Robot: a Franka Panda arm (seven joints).
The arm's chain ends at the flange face. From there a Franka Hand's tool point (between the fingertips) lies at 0.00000 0.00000 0.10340 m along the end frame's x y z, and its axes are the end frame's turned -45 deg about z.
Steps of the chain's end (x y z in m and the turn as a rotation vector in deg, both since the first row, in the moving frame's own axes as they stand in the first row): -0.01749, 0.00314, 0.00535, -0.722, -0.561, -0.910; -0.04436, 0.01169, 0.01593, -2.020, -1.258, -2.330; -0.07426, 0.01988, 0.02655, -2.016, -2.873, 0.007
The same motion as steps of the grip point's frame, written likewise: -0.01622, -0.00993, 0.00534, -0.114, -0.907, -0.910; -0.04379, -0.02204, 0.01584, -0.539, -2.318, -2.330; -0.07280, -0.03955, 0.02636, 0.606, -3.457, 0.007
